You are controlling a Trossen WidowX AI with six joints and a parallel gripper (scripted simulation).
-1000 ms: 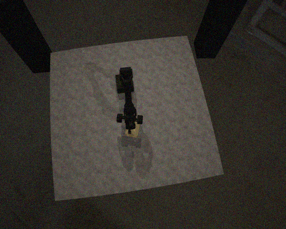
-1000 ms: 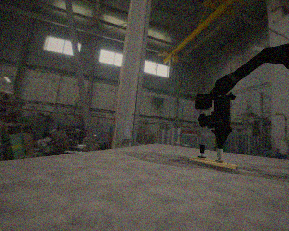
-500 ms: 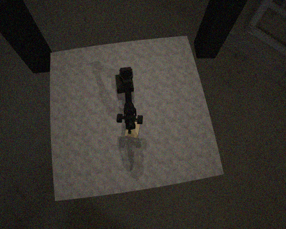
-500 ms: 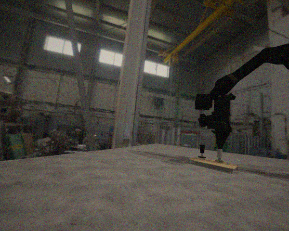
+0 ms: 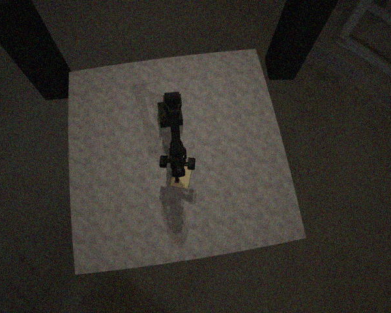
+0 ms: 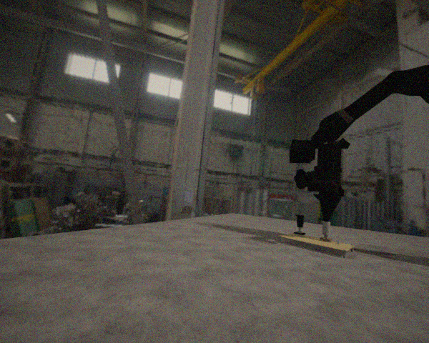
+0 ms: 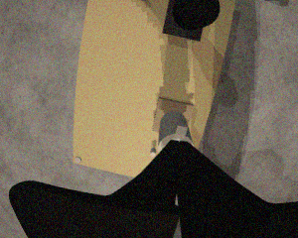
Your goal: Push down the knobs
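Now: gripper tip 10 mm above the white knob. Round my gripper tip: dark knob 70 mm ahead, 10 mm to the right, 10 mm below.
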